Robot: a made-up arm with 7 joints. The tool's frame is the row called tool.
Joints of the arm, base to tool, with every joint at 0 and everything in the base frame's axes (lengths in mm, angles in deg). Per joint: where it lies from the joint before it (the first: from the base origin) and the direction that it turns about. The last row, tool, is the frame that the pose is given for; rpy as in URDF.
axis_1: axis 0 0.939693 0.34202 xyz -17 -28 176
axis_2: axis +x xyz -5 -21 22
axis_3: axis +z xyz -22 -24 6
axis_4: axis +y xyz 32 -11 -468
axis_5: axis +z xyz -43 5 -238
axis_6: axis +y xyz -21 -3 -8
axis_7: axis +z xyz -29 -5 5
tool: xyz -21 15 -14 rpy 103.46 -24.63 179.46
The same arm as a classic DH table. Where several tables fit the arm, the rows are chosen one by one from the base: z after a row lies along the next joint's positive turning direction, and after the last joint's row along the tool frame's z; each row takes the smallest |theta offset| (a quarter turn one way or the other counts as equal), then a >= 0, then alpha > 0; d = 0 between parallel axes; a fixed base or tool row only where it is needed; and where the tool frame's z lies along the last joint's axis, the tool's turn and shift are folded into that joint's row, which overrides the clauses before.
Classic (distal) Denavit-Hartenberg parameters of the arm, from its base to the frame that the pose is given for. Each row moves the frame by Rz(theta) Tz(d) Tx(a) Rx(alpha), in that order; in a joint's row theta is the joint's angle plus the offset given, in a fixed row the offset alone. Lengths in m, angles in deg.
base (fixed): a -0.017, alpha -70, d 0.1862, theta_offset 0
axis_1: a 0.0279, alpha -90, d -0.042, theta_offset -90
axis_2: a 0.024, alpha 90, d -0.027, theta_offset 70
axis_3: a 0.032, alpha -90, d -0.462, theta_offset 90
axis_4: a -0.043, alpha 90, d -0.006, theta_offset 0
axis_5: a -0.021, alpha -90, d -0.246, theta_offset 0
axis_6: a -0.029, alpha 90, d -0.008, theta_offset 0
axis_7: a -0.0196, alpha -102.22, d -0.0054, theta_offset 5.16
tool (fixed): a 0, alpha 0, d 0.0172, theta_offset -154.76

